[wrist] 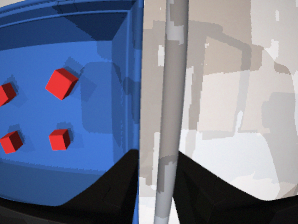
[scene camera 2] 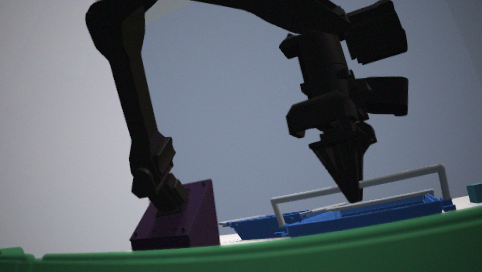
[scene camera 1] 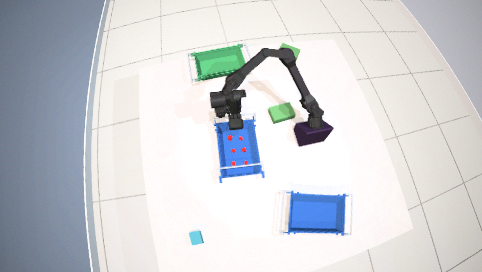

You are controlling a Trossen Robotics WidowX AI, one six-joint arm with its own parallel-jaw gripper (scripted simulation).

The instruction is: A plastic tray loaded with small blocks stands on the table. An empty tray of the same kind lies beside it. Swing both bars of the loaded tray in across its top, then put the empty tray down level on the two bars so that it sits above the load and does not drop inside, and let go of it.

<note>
I see my gripper (scene camera 2: 356, 202) and a blue tray (scene camera 1: 309, 213).
The blue tray also shows in scene camera 2 (scene camera 2: 260, 227). My gripper shows as well in the wrist view (wrist: 153, 157). The wrist view does not show the blue tray: it is out of frame.
</note>
